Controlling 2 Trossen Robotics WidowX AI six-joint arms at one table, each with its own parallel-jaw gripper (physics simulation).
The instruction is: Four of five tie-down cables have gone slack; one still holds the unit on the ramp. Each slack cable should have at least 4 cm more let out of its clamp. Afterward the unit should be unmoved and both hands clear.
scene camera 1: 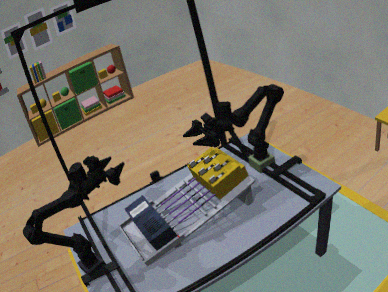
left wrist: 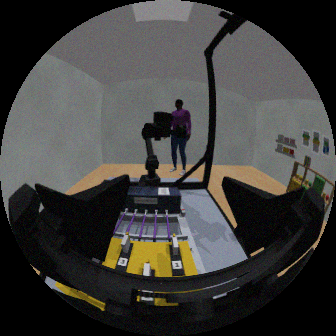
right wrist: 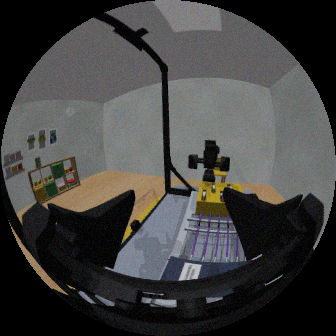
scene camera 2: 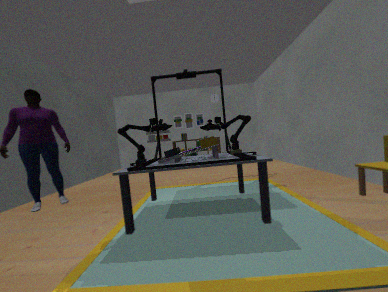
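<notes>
The navy unit sits at the low end of the grey ramp. Several purple cables run from it to the yellow block at the high end; which are slack I cannot tell. Clamps with pale levers stand on the block; the left wrist view shows clamp 3 and clamp 1. My left gripper is open and empty above and beyond the block. My right gripper is open and empty, raised beyond the unit.
The ramp stands on the grey table. A black frame post rises from each end of the table. A person stands on the floor away from it. A shelf unit stands against the wall.
</notes>
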